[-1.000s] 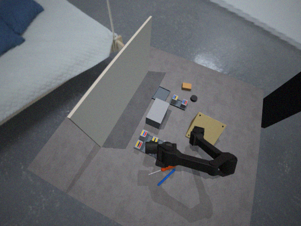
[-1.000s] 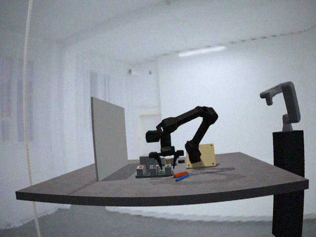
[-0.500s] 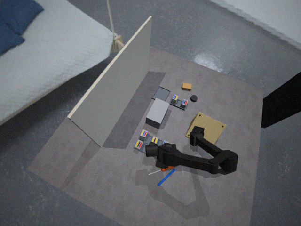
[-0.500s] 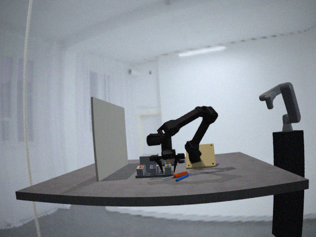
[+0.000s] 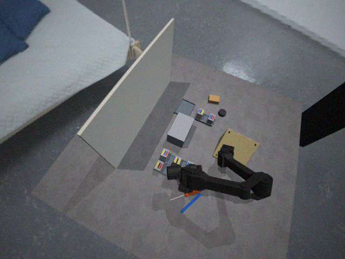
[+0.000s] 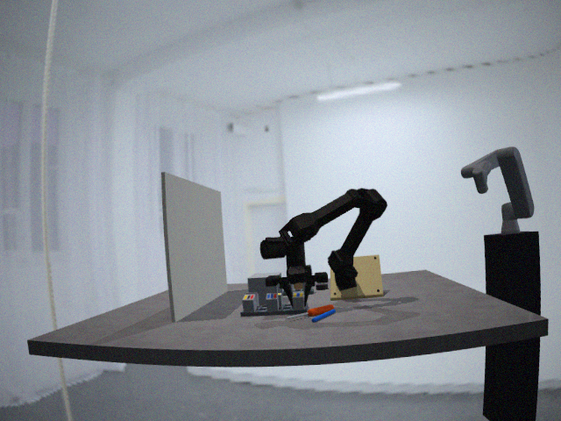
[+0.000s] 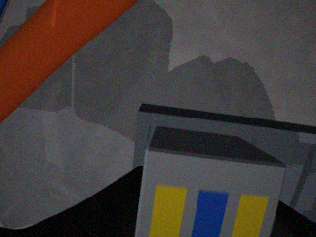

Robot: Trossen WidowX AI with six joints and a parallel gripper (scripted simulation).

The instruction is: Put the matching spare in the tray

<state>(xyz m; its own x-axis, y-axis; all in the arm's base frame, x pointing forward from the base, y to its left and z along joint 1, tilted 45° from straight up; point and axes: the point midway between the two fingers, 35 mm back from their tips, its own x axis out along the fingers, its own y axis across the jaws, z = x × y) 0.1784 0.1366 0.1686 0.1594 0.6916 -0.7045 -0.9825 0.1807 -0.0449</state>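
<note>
Right now the flat dark grey tray is 130 mm ahead of my gripper tip, 440 mm to the right of it and 10 mm below it. Also, from my gripper tip: tall grey panel: 340 mm ahead, 280 mm to the right, 210 mm above; then mounted unit: 110 mm ahead, 240 mm to the right, 30 mm above; then blue pen: 70 mm behind, 110 mm to the left, 10 mm below.
</note>
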